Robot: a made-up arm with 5 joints. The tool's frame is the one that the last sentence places.
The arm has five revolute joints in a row. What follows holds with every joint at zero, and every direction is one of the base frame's. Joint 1 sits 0.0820 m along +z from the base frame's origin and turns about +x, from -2.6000 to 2.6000 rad. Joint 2 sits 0.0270 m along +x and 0.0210 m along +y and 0.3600 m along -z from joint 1 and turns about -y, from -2.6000 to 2.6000 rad. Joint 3 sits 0.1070 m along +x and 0.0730 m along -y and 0.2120 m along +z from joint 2 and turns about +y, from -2.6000 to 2.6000 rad. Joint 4 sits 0.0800 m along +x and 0.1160 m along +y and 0.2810 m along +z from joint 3 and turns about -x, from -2.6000 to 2.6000 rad. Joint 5 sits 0.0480 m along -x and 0.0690 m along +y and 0.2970 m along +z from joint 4 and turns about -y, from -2.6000 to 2.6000 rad. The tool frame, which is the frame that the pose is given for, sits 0.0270 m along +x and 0.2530 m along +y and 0.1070 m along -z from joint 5; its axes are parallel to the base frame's.
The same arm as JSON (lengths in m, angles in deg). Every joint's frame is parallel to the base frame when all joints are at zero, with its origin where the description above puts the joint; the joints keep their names.
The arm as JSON. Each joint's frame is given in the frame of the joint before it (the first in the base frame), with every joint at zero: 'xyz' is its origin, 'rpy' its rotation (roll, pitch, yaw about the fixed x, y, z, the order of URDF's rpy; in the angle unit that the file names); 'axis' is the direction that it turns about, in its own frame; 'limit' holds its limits. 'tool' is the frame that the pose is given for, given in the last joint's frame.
{"units": {"length": "m", "angle": "deg"}, "joints": [{"name": "joint 1", "type": "revolute", "origin": {"xyz": [0.0, 0.0, 0.082], "rpy": [0.0, 0.0, 0.0]}, "axis": [1.0, 0.0, 0.0], "limit": {"lower": -148.97, "upper": 148.97}}, {"name": "joint 2", "type": "revolute", "origin": {"xyz": [0.027, 0.021, -0.36], "rpy": [0.0, 0.0, 0.0]}, "axis": [0.0, -1.0, 0.0], "limit": {"lower": -148.97, "upper": 148.97}}, {"name": "joint 3", "type": "revolute", "origin": {"xyz": [0.107, -0.073, 0.212], "rpy": [0.0, 0.0, 0.0]}, "axis": [0.0, 1.0, 0.0], "limit": {"lower": -148.97, "upper": 148.97}}, {"name": "joint 4", "type": "revolute", "origin": {"xyz": [0.08, 0.116, 0.281], "rpy": [0.0, 0.0, 0.0]}, "axis": [-1.0, 0.0, 0.0], "limit": {"lower": -148.97, "upper": 148.97}}, {"name": "joint 5", "type": "revolute", "origin": {"xyz": [-0.048, 0.069, 0.297], "rpy": [0.0, 0.0, 0.0]}, "axis": [0.0, -1.0, 0.0], "limit": {"lower": -148.97, "upper": 148.97}}], "tool": {"origin": {"xyz": [0.027, 0.253, -0.107], "rpy": [0.0, 0.0, 0.0]}}}
